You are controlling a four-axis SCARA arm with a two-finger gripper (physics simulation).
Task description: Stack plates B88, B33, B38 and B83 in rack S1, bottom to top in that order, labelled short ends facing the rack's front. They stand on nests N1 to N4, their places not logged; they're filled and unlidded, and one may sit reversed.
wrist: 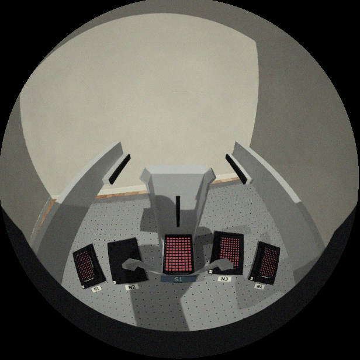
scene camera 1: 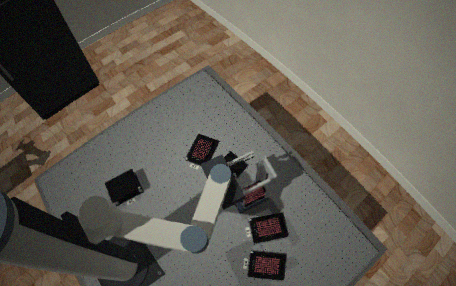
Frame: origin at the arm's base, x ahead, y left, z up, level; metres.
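Where they show: gripper, fingertip midpoint: (scene camera 1: 261,166).
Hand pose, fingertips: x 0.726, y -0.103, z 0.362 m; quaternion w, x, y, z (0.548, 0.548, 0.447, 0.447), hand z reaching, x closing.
Things, the pixels of their top centre, and the offset from my fingertips. "pt": a spot on its surface instead. Level surfaces: height alone.
- Rack S1, surface spot: (scene camera 1: 270,167) pt dx +0.044, dy -0.011, dz -0.054 m
- black plate with red wells, middle of its top: (scene camera 1: 252,193) dx -0.024, dy +0.005, dz -0.284 m
- N1, middle of its top: (scene camera 1: 201,148) dx -0.065, dy +0.363, dz -0.324 m
- N3, middle of its top: (scene camera 1: 268,227) dx -0.062, dy -0.164, dz -0.324 m
- N4, middle of its top: (scene camera 1: 267,265) dx -0.182, dy -0.297, dz -0.324 m
- block, middle of its top: (scene camera 1: 121,184) dx -0.511, dy +0.430, dz -0.280 m
- grey perforated table, its level: dz -0.350 m
Rack S1 (wrist: 165,187) (scene camera 1: 270,167) has a tall slotted back wall and a blue front sign. A black plate with red wells (wrist: 178,254) (scene camera 1: 254,195) lies low in it; its code is not readable. My gripper (wrist: 177,146) is open, its fingers wide apart, with nothing between them, raised above the rack. Red-filled plates stand on N1 (wrist: 86,265) (scene camera 1: 202,148), N3 (wrist: 230,252) (scene camera 1: 270,227) and N4 (wrist: 267,263) (scene camera 1: 268,265); their codes are too small to read. Nest N2 (wrist: 125,255) is plain black, with no red wells showing; the arm partly covers it in the scene view.
Another black nest or block (scene camera 1: 124,186) with a small tag stands at the table's left. The arm's light links (scene camera 1: 209,200) reach over the grey perforated table (scene camera 1: 165,117). A tall black cabinet (scene camera 1: 45,55) stands on the floor at the upper left.
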